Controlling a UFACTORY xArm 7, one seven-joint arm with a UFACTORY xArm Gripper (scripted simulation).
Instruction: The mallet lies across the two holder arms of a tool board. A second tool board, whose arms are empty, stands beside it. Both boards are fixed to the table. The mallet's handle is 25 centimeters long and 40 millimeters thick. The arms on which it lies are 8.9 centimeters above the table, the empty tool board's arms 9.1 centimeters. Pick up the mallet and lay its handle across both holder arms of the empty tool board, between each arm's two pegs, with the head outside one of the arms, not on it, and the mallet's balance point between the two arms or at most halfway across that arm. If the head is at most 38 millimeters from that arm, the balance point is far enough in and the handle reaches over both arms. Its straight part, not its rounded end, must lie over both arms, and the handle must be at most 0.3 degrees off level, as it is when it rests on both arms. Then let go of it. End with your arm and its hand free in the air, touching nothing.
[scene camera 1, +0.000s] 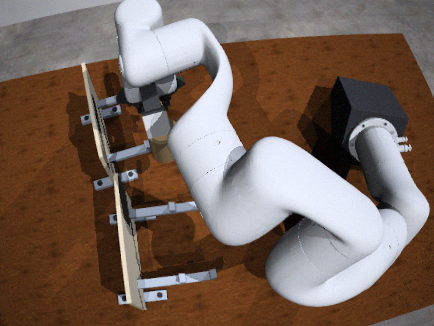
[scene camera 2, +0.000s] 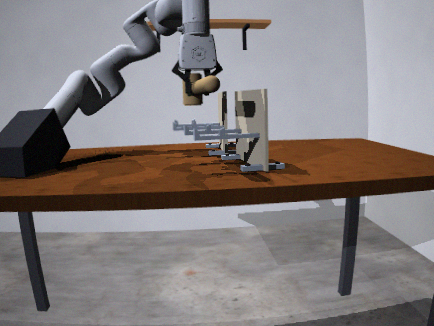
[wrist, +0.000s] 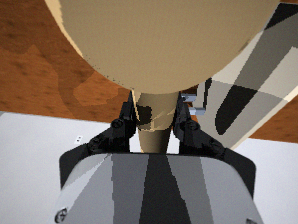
In view: my gripper (scene camera 1: 153, 109), a wooden mallet (scene camera 2: 210, 84), a tool board (scene camera 2: 251, 106) and a tool board (scene camera 1: 126, 216).
The wooden mallet also shows in the wrist view (wrist: 156, 56). My gripper shows as well in scene camera 2 (scene camera 2: 198, 95) and in the wrist view (wrist: 154, 100).
